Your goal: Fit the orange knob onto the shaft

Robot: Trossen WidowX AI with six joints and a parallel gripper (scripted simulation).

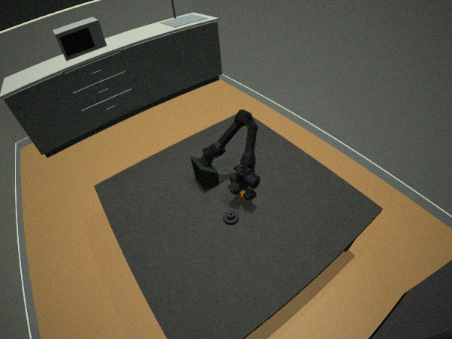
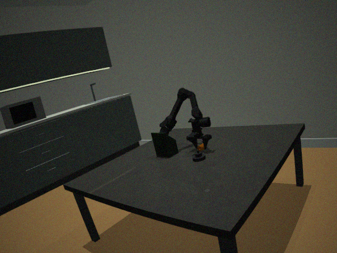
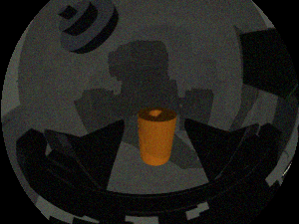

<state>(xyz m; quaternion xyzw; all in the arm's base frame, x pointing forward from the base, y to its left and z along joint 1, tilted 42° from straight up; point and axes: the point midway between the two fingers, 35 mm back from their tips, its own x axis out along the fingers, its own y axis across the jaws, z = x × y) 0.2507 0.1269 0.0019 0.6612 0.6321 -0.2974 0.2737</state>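
Now: the orange knob 1 cm to the left of my gripper tip and 1 cm above it. The rest, counted from my gripper tip: dark round pedestal (8 cm ahead, 14 cm to the right, 2 cm above).
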